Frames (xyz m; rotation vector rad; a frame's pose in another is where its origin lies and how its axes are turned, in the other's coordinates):
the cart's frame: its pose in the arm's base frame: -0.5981 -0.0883 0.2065 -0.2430 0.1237 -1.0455
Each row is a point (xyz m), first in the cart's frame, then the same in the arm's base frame.
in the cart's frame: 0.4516 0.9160 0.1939
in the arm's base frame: 0.4380 -0.0151 0.1648
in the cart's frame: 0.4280 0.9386 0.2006
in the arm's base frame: 0.4467 0.0171 0.1652
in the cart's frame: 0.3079 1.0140 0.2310
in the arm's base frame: 0.4568 0.1615 0.1735
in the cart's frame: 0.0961 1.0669 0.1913
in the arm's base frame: 0.3873 0.3649 0.1185
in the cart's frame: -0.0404 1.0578 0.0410
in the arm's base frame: 0.2792 0.4579 -0.0263
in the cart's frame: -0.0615 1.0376 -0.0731
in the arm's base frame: 0.2271 0.4506 -0.1317
